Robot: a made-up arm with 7 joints. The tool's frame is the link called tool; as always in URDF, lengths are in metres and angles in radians. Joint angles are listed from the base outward.
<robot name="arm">
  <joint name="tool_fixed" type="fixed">
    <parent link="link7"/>
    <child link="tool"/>
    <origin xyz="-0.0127 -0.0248 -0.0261" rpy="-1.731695 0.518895 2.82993"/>
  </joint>
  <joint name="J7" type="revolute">
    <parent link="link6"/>
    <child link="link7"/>
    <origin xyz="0.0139 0.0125 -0.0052" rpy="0 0 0"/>
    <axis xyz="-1 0 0"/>
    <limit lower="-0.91" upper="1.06"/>
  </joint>
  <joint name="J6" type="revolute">
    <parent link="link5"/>
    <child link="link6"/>
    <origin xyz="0.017 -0.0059 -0.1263" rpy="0 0 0"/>
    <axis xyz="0 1 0"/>
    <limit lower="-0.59" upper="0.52"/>
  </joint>
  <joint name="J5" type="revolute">
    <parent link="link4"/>
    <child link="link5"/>
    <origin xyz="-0.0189 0.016 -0.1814" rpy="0 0 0"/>
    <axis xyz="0 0 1"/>
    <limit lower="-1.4" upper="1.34"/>
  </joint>
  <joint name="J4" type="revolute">
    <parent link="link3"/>
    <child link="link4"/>
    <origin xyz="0.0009 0.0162 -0.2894" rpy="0 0 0"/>
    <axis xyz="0 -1 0"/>
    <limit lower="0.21" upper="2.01"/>
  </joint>
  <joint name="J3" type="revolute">
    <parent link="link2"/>
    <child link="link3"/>
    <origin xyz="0.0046 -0.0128 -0.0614" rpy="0 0 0"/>
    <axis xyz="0 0 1"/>
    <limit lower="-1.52" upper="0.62"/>
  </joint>
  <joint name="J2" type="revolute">
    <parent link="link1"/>
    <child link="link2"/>
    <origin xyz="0.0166 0.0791 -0.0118" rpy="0 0 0"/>
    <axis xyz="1 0 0"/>
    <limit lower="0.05" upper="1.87"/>
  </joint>
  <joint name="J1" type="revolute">
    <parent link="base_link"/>
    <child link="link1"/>
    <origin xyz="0.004 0.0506 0.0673" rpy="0 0 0"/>
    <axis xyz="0 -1 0"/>
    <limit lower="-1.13" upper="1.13"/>
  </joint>
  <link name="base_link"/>
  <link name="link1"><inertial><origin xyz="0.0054 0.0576 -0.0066"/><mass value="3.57"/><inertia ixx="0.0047" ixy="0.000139" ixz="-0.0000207" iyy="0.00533" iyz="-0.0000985" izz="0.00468"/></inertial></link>
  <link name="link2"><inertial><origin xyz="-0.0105 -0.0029 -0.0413"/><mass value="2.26"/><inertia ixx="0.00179" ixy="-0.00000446" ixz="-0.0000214" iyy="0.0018" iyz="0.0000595" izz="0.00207"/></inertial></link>
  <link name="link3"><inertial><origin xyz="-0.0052 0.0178 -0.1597"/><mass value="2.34"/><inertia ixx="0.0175" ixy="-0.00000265" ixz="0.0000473" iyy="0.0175" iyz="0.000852" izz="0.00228"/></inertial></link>
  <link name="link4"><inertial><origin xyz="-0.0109 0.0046 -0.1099"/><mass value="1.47"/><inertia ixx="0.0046" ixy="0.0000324" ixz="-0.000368" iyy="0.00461" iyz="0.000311" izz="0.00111"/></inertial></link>
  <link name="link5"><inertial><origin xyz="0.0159 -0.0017 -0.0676"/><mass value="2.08"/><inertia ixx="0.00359" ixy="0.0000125" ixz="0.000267" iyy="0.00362" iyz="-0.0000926" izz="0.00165"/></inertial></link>
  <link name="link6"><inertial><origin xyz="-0.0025 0.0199 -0.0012"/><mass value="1.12"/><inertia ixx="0.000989" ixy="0" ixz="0" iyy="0.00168" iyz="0" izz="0.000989"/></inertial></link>
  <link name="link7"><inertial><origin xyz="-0.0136 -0.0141 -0.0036"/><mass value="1.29"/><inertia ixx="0.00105" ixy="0" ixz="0" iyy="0.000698" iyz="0" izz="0.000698"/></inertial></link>
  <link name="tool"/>
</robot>
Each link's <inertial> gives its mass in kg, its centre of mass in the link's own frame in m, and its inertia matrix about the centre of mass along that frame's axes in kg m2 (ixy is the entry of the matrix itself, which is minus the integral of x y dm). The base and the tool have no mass. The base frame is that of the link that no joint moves.
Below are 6 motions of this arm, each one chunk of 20 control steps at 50 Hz.
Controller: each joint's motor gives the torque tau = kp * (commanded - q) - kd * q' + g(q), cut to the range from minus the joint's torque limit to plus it. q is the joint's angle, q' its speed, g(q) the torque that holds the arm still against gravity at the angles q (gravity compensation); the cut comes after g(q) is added. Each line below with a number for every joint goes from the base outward.
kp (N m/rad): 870 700 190 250 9.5 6.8 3.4
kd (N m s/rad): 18 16 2.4 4.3 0.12 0.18 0.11
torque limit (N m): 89 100 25 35 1.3 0.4 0.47
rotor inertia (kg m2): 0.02 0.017 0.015 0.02 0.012 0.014 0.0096
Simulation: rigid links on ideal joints. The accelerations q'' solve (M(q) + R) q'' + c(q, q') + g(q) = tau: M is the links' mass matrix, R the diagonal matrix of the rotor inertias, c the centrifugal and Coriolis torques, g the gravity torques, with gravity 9.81 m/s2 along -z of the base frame. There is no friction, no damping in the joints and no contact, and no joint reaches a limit. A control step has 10 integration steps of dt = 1/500 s. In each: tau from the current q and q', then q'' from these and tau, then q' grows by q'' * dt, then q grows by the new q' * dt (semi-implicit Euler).
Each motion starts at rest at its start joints. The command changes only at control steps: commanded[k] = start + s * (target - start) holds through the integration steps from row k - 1 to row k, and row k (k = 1, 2, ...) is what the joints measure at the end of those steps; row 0 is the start. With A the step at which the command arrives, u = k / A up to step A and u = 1 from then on. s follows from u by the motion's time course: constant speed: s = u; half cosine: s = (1 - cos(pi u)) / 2; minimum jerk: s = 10 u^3 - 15 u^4 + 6 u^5; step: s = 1 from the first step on.
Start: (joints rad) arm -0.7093 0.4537 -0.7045 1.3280 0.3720 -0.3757 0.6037
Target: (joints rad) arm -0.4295 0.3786 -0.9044 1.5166 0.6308 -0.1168 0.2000
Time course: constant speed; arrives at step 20
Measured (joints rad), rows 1 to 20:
1: -0.7061 0.4551 -0.7109 1.3271 0.3753 -0.3746 0.6032
2: -0.6985 0.4562 -0.7229 1.3257 0.3841 -0.3705 0.6015
3: -0.6879 0.4554 -0.7361 1.3264 0.3984 -0.3620 0.5973
4: -0.6751 0.4523 -0.7482 1.3313 0.4173 -0.3491 0.5893
5: -0.6606 0.4475 -0.7592 1.3411 0.4388 -0.3326 0.5763
6: -0.6445 0.4415 -0.7693 1.3553 0.4605 -0.3140 0.5577
7: -0.6271 0.4348 -0.7787 1.3724 0.4798 -0.2948 0.5335
8: -0.6089 0.4277 -0.7874 1.3908 0.4949 -0.2766 0.5045
9: -0.5906 0.4207 -0.7956 1.4090 0.5050 -0.2603 0.4717
10: -0.5727 0.4143 -0.8034 1.4260 0.5110 -0.2464 0.4369
11: -0.5558 0.4087 -0.8113 1.4410 0.5145 -0.2348 0.4018
12: -0.5400 0.4042 -0.8195 1.4537 0.5178 -0.2252 0.3680
13: -0.5254 0.4006 -0.8281 1.4638 0.5232 -0.2168 0.3369
14: -0.5120 0.3978 -0.8375 1.4717 0.5324 -0.2085 0.3097
15: -0.4995 0.3956 -0.8477 1.4777 0.5459 -0.1995 0.2865
16: -0.4876 0.3937 -0.8585 1.4826 0.5637 -0.1892 0.2675
17: -0.4759 0.3917 -0.8698 1.4871 0.5844 -0.1770 0.2520
18: -0.4641 0.3895 -0.8814 1.4919 0.6064 -0.1630 0.2389
19: -0.4520 0.3869 -0.8931 1.4977 0.6279 -0.1473 0.2273
20: -0.4393 0.3838 -0.9046 1.5047 0.6471 -0.1306 0.2159

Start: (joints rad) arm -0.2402 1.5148 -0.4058 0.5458 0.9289 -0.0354 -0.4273
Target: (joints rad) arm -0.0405 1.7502 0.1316 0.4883 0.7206 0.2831 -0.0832
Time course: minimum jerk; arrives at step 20
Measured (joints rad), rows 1 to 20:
1: -0.2401 1.5148 -0.4056 0.5458 0.9288 -0.0353 -0.4273
2: -0.2395 1.5145 -0.4039 0.5457 0.9276 -0.0348 -0.4268
3: -0.2376 1.5140 -0.3989 0.5455 0.9238 -0.0328 -0.4254
4: -0.2340 1.5136 -0.3889 0.5455 0.9155 -0.0282 -0.4218
5: -0.2281 1.5144 -0.3727 0.5458 0.9009 -0.0197 -0.4149
6: -0.2196 1.5173 -0.3494 0.5465 0.8786 -0.0062 -0.4032
7: -0.2083 1.5235 -0.3185 0.5474 0.8488 0.0128 -0.3859
8: -0.1943 1.5340 -0.2803 0.5481 0.8128 0.0369 -0.3626
9: -0.1780 1.5496 -0.2353 0.5480 0.7734 0.0651 -0.3335
10: -0.1599 1.5705 -0.1844 0.5462 0.7325 0.0961 -0.2999
11: -0.1407 1.5967 -0.1292 0.5420 0.6915 0.1281 -0.2635
12: -0.1211 1.6276 -0.0718 0.5350 0.6536 0.1596 -0.2268
13: -0.1016 1.6619 -0.0144 0.5255 0.6242 0.1891 -0.1920
14: -0.0830 1.6976 0.0402 0.5143 0.6104 0.2159 -0.1613
15: -0.0659 1.7327 0.0891 0.5028 0.6206 0.2394 -0.1361
16: -0.0510 1.7647 0.1297 0.4928 0.6623 0.2588 -0.1171
17: -0.0388 1.7913 0.1605 0.4853 0.7302 0.2735 -0.1038
18: -0.0300 1.8110 0.1806 0.4808 0.8080 0.2824 -0.0944
19: -0.0249 1.8226 0.1899 0.4790 0.8775 0.2852 -0.0874
20: -0.0233 1.8258 0.1894 0.4793 0.9276 0.2822 -0.0817

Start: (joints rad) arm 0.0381 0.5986 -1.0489 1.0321 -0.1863 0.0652 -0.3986
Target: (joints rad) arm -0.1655 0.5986 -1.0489 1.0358 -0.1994 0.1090 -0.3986
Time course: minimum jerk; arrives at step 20
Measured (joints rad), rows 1 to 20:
1: 0.0380 0.5986 -1.0488 1.0321 -0.1863 0.0652 -0.3986
2: 0.0376 0.5985 -1.0480 1.0324 -0.1862 0.0652 -0.3987
3: 0.0362 0.5985 -1.0458 1.0333 -0.1857 0.0654 -0.3990
4: 0.0332 0.5984 -1.0421 1.0349 -0.1842 0.0656 -0.3998
5: 0.0282 0.5985 -1.0372 1.0372 -0.1808 0.0661 -0.4015
6: 0.0208 0.5987 -1.0317 1.0399 -0.1752 0.0668 -0.4041
7: 0.0106 0.5990 -1.0264 1.0426 -0.1675 0.0678 -0.4078
8: -0.0025 0.5994 -1.0223 1.0447 -0.1587 0.0692 -0.4123
9: -0.0183 0.5998 -1.0200 1.0458 -0.1502 0.0712 -0.4172
10: -0.0367 0.6002 -1.0202 1.0455 -0.1441 0.0739 -0.4220
11: -0.0572 0.6005 -1.0232 1.0437 -0.1420 0.0775 -0.4260
12: -0.0789 0.6006 -1.0289 1.0406 -0.1456 0.0822 -0.4284
13: -0.1010 0.6006 -1.0371 1.0364 -0.1555 0.0880 -0.4287
14: -0.1226 0.6003 -1.0473 1.0317 -0.1715 0.0947 -0.4263
15: -0.1426 0.5998 -1.0586 1.0271 -0.1925 0.1020 -0.4210
16: -0.1602 0.5992 -1.0701 1.0231 -0.2167 0.1093 -0.4127
17: -0.1745 0.5984 -1.0808 1.0200 -0.2415 0.1158 -0.4020
18: -0.1849 0.5975 -1.0896 1.0183 -0.2643 0.1210 -0.3895
19: -0.1912 0.5964 -1.0953 1.0180 -0.2822 0.1241 -0.3765
20: -0.1935 0.5954 -1.0971 1.0191 -0.2929 0.1249 -0.3642

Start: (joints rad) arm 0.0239 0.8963 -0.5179 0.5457 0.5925 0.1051 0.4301
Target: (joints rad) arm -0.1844 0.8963 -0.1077 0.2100 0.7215 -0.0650 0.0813
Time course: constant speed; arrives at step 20
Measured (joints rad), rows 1 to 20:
1: 0.0215 0.8940 -0.5035 0.5454 0.5890 0.1045 0.4289
2: 0.0168 0.8908 -0.4818 0.5419 0.5843 0.1013 0.4249
3: 0.0101 0.8885 -0.4614 0.5333 0.5819 0.0946 0.4170
4: 0.0010 0.8872 -0.4421 0.5192 0.5828 0.0847 0.4049
5: -0.0103 0.8868 -0.4226 0.4999 0.5873 0.0725 0.3885
6: -0.0233 0.8872 -0.4024 0.4765 0.5957 0.0593 0.3683
7: -0.0374 0.8883 -0.3815 0.4505 0.6080 0.0464 0.3453
8: -0.0518 0.8900 -0.3598 0.4235 0.6235 0.0350 0.3205
9: -0.0660 0.8921 -0.3374 0.3971 0.6413 0.0256 0.2950
10: -0.0793 0.8946 -0.3147 0.3725 0.6604 0.0183 0.2700
11: -0.0915 0.8971 -0.2922 0.3505 0.6791 0.0128 0.2463
12: -0.1025 0.8996 -0.2700 0.3314 0.6960 0.0083 0.2245
13: -0.1124 0.9016 -0.2485 0.3152 0.7098 0.0040 0.2046
14: -0.1215 0.9031 -0.2277 0.3012 0.7194 -0.0011 0.1868
15: -0.1301 0.9039 -0.2076 0.2889 0.7243 -0.0075 0.1707
16: -0.1385 0.9040 -0.1880 0.2772 0.7246 -0.0157 0.1558
17: -0.1470 0.9033 -0.1689 0.2655 0.7213 -0.0255 0.1418
18: -0.1559 0.9020 -0.1498 0.2530 0.7159 -0.0367 0.1282
19: -0.1654 0.9002 -0.1307 0.2393 0.7103 -0.0487 0.1144
20: -0.1754 0.8983 -0.1112 0.2242 0.7062 -0.0608 0.1001

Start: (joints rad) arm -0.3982 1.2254 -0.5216 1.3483 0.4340 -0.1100 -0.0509
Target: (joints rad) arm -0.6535 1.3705 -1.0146 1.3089 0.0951 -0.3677 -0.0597
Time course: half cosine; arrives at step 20
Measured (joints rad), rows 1 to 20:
1: -0.3986 1.2259 -0.5222 1.3487 0.4342 -0.1102 -0.0512
2: -0.4003 1.2281 -0.5247 1.3500 0.4349 -0.1115 -0.0524
3: -0.4040 1.2328 -0.5309 1.3521 0.4354 -0.1149 -0.0548
4: -0.4103 1.2400 -0.5418 1.3543 0.4343 -0.1214 -0.0584
5: -0.4193 1.2490 -0.5581 1.3555 0.4299 -0.1318 -0.0629
6: -0.4312 1.2593 -0.5801 1.3547 0.4207 -0.1462 -0.0680
7: -0.4457 1.2702 -0.6084 1.3519 0.4057 -0.1642 -0.0734
8: -0.4629 1.2811 -0.6427 1.3470 0.3846 -0.1848 -0.0788
9: -0.4822 1.2916 -0.6829 1.3408 0.3577 -0.2069 -0.0840
10: -0.5034 1.3012 -0.7278 1.3341 0.3253 -0.2292 -0.0887
11: -0.5258 1.3097 -0.7764 1.3274 0.2882 -0.2507 -0.0924
12: -0.5489 1.3170 -0.8269 1.3216 0.2471 -0.2705 -0.0945
13: -0.5719 1.3233 -0.8776 1.3170 0.2029 -0.2883 -0.0946
14: -0.5941 1.3288 -0.9266 1.3139 0.1568 -0.3042 -0.0922
15: -0.6149 1.3336 -0.9719 1.3120 0.1105 -0.3186 -0.0872
16: -0.6334 1.3380 -1.0119 1.3112 0.0661 -0.3318 -0.0797
17: -0.6492 1.3422 -1.0450 1.3108 0.0260 -0.3441 -0.0700
18: -0.6615 1.3461 -1.0699 1.3105 -0.0071 -0.3556 -0.0588
19: -0.6701 1.3497 -1.0857 1.3097 -0.0308 -0.3659 -0.0468
20: -0.6746 1.3527 -1.0919 1.3082 -0.0435 -0.3744 -0.0350

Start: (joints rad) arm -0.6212 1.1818 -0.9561 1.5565 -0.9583 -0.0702 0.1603
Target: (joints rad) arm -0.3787 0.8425 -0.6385 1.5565 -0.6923 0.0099 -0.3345
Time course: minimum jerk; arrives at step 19
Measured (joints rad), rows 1 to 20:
1: -0.6211 1.1817 -0.9561 1.5564 -0.9583 -0.0702 0.1603
2: -0.6205 1.1809 -0.9559 1.5557 -0.9585 -0.0702 0.1604
3: -0.6186 1.1781 -0.9546 1.5534 -0.9590 -0.0703 0.1604
4: -0.6144 1.1715 -0.9510 1.5490 -0.9602 -0.0703 0.1598
5: -0.6072 1.1599 -0.9433 1.5424 -0.9621 -0.0699 0.1573
6: -0.5964 1.1424 -0.9303 1.5345 -0.9638 -0.0686 0.1507
7: -0.5818 1.1187 -0.9111 1.5270 -0.9634 -0.0659 0.1378
8: -0.5633 1.0895 -0.8858 1.5215 -0.9584 -0.0613 0.1160
9: -0.5413 1.0558 -0.8551 1.5193 -0.9456 -0.0545 0.0837
10: -0.5164 1.0190 -0.8204 1.5215 -0.9230 -0.0456 0.0396
11: -0.4896 0.9811 -0.7839 1.5281 -0.8886 -0.0348 -0.0159
12: -0.4620 0.9441 -0.7476 1.5388 -0.8415 -0.0230 -0.0815
13: -0.4351 0.9101 -0.7133 1.5524 -0.7843 -0.0112 -0.1546
14: -0.4104 0.8810 -0.6825 1.5676 -0.7215 -0.0008 -0.2315
15: -0.3891 0.8583 -0.6560 1.5826 -0.6600 0.0068 -0.3075
16: -0.3725 0.8429 -0.6342 1.5953 -0.6066 0.0106 -0.3782
17: -0.3611 0.8347 -0.6175 1.6039 -0.5676 0.0102 -0.4422
18: -0.3552 0.8329 -0.6061 1.6070 -0.5473 0.0062 -0.4988
19: -0.3542 0.8358 -0.5998 1.6038 -0.5469 0.0003 -0.5471
20: -0.3568 0.8410 -0.5982 1.5945 -0.5649 -0.0053 -0.5853

